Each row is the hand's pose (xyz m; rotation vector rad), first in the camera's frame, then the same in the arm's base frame.
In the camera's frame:
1: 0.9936 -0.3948 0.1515 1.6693 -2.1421 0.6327
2: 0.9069 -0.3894 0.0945 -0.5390 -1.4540 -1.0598
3: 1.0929 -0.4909 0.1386 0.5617 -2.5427 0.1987
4: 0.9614 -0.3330 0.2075 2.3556 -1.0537 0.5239
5: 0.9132 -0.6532 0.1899 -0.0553 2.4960 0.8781
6: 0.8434 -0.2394 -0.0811 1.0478 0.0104 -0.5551
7: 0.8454 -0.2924 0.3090 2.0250 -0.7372 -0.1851
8: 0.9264 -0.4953 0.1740 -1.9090 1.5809 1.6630
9: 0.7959 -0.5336 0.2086 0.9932 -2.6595 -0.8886
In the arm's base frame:
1: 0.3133 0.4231 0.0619 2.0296 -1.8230 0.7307
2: 0.2285 0.3966 0.0080 -0.3162 -1.4785 -0.7503
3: 0.4389 0.3654 0.0485 0.9754 -2.3914 0.3566
4: 0.2636 0.4728 0.1170 2.5131 -0.6198 0.6211
5: 0.3256 0.1546 0.1117 -0.4987 2.5750 0.9688
6: 0.1141 0.5088 -0.1699 0.9731 0.2025 -0.2591
7: 0.1431 0.4765 0.2214 2.0711 -0.3622 -0.0029
8: 0.2845 0.3069 0.0902 2.1812 -1.2985 -1.7184
9: 0.1753 0.2286 0.1308 1.3580 -2.3669 -0.7656

